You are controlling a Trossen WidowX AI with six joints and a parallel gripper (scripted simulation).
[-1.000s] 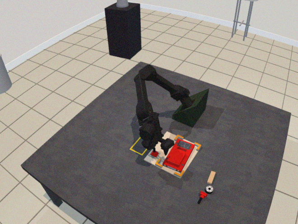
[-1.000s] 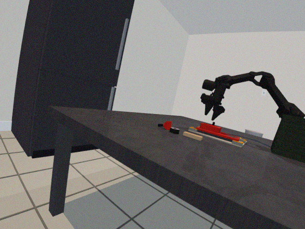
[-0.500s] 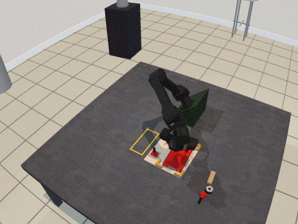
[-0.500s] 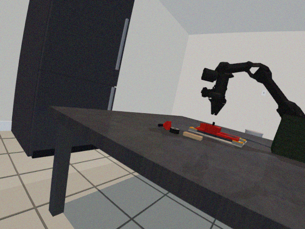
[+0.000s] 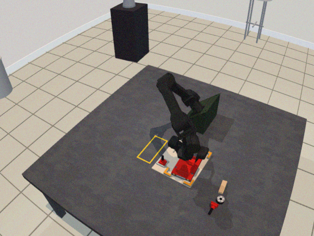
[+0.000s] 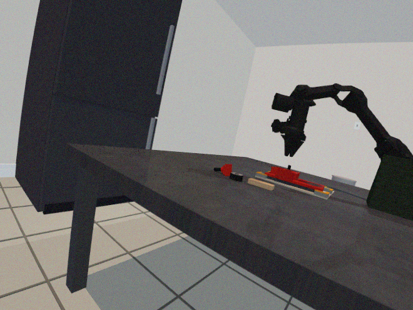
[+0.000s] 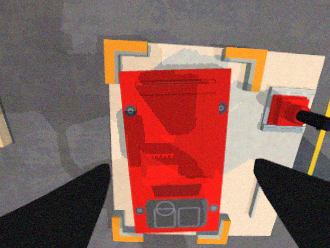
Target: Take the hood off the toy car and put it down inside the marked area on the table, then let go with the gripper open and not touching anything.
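My gripper tip is 60 mm above the hood. Also, from my gripper tip: grey wheel: 220 mm to the left, 100 mm ahead, 90 mm below; wooden block: 210 mm to the left, 90 mm below, 20 mm ahead.
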